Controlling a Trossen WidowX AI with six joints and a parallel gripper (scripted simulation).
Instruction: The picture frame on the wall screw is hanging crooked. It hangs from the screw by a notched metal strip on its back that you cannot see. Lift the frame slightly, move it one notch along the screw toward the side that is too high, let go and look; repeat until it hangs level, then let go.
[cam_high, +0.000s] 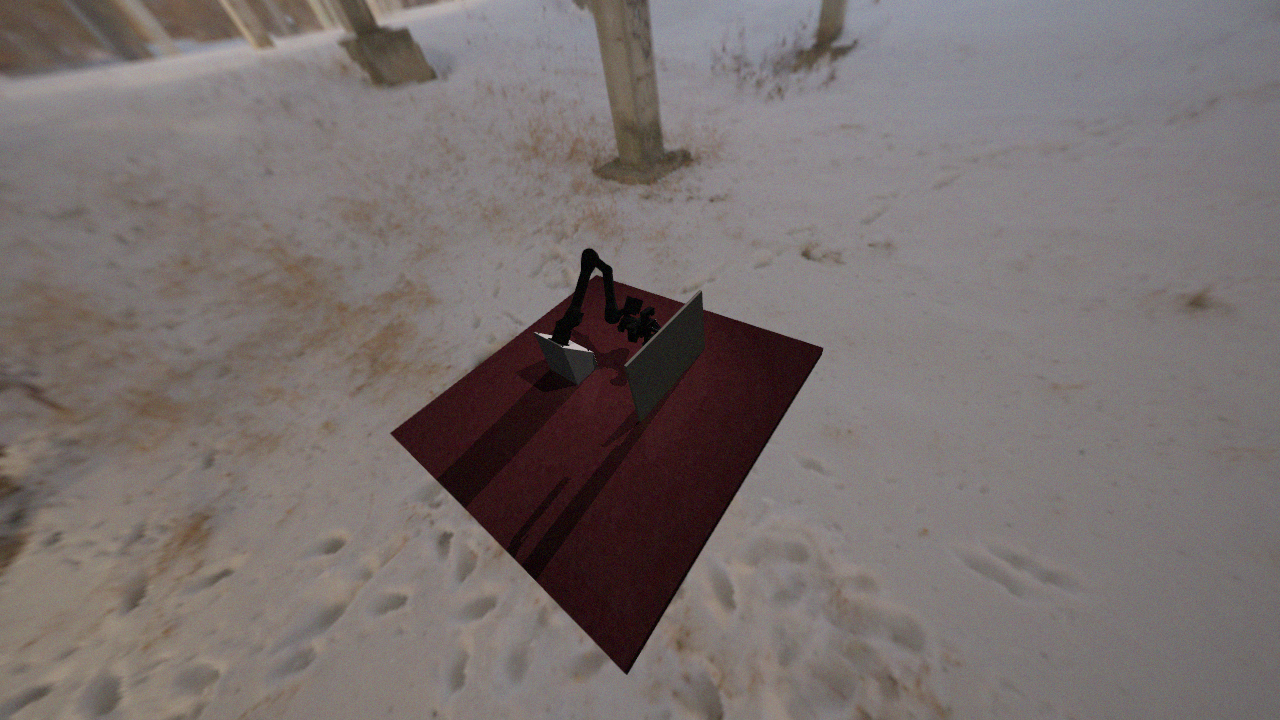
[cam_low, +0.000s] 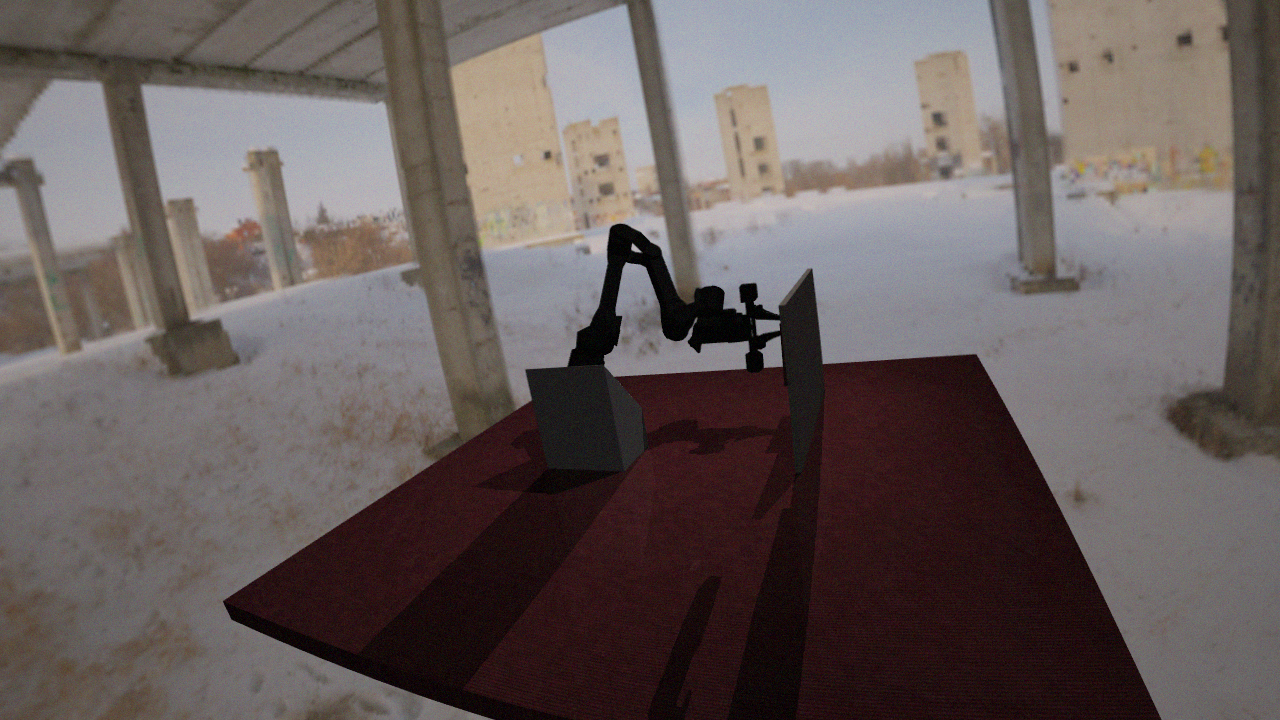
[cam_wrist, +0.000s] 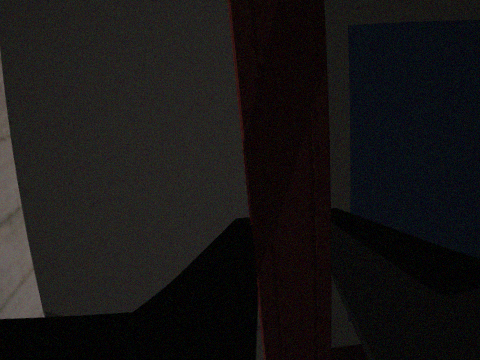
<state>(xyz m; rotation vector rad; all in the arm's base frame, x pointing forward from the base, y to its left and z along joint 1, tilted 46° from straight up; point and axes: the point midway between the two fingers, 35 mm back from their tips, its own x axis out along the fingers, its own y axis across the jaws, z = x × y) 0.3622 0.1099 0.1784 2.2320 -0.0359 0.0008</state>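
Now: gripper tip 10 mm short of the picture frame, 10 mm to the left of it and 50 mm above it. The rest, counted from my gripper tip: wall panel 20 mm ahead, 20 mm to the right, 60 mm below.
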